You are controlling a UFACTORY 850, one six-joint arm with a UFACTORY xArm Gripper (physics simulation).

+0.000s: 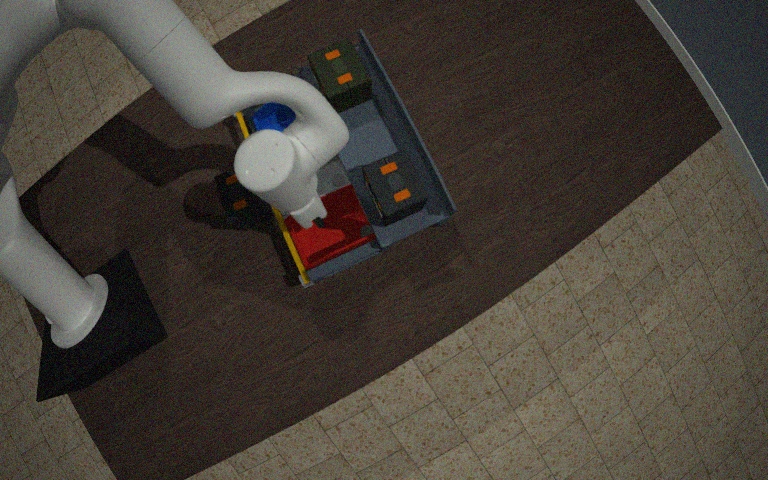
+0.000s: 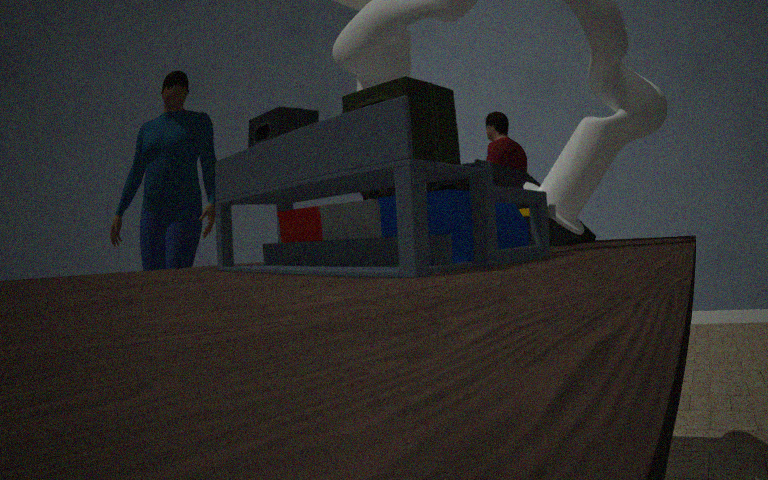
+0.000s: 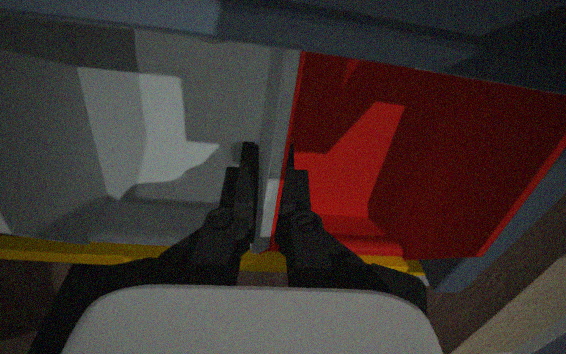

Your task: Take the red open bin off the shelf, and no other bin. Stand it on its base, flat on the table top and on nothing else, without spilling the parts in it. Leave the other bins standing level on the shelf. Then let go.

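Note:
The red open bin (image 1: 342, 226) (image 2: 300, 225) (image 3: 425, 165) sits on the shelf (image 1: 404, 116) (image 2: 317, 152) at one end, behind the yellow front strip (image 3: 45, 248). The grey bin (image 1: 332, 176) (image 2: 351, 219) (image 3: 210, 100) stands right beside it, and a blue bin (image 1: 274, 116) (image 2: 450, 209) is further along. My gripper (image 1: 318, 221) (image 3: 267, 164) points down, one finger inside the grey bin and one inside the red bin. The fingers are close together around the two adjacent side walls. Parts in the red bin cannot be made out.
A dark green box (image 1: 344, 70) (image 2: 433, 121) and a black box (image 1: 393, 189) (image 2: 283, 124) stand on the upper level behind the bins. Another dark box (image 1: 226, 192) with orange labels is in front of the shelf. Two people (image 2: 175, 152) (image 2: 505, 152) are in the background.

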